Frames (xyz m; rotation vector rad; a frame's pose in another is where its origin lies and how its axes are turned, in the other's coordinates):
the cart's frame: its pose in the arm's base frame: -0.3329 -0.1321 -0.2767 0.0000 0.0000 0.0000
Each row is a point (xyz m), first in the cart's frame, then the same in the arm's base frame.
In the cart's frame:
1: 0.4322 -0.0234 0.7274
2: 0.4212 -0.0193 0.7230
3: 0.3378 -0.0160 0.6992
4: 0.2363 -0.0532 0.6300
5: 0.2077 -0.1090 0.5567
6: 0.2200 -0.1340 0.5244
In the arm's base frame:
1: 0.0993 -0.1555 0.4507
2: 0.0883 -0.1514 0.4463
3: 0.0049 -0.1481 0.4225
4: -0.0966 -0.1853 0.3533
5: -0.1252 -0.2411 0.2800
6: -0.1129 -0.2661 0.2477

